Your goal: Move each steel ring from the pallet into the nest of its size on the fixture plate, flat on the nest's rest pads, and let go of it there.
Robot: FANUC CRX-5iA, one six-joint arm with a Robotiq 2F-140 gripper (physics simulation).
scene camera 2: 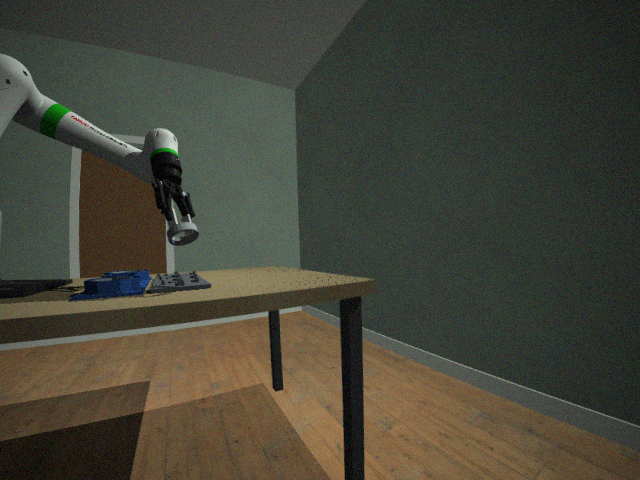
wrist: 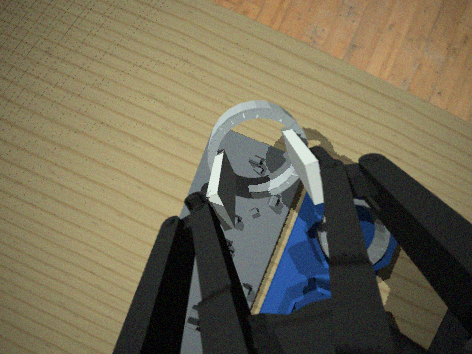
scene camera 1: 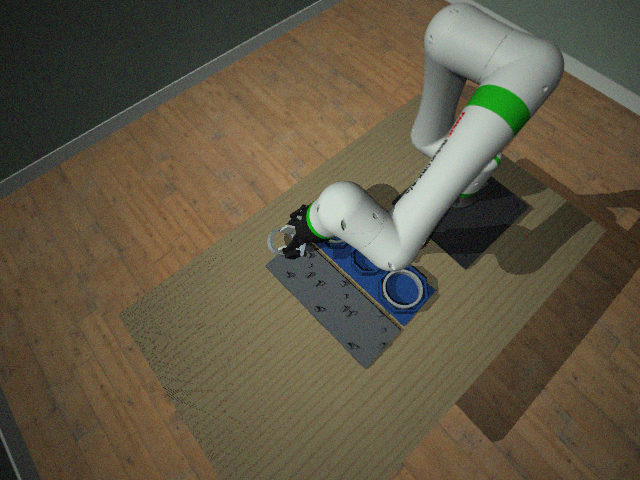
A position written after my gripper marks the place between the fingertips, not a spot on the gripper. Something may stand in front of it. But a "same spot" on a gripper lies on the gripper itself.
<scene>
my gripper: scene camera 2; wrist 257, 153; scene camera 1
same spot on my gripper: point(scene camera 2: 163, 200) = point(scene camera 1: 291, 215)
</scene>
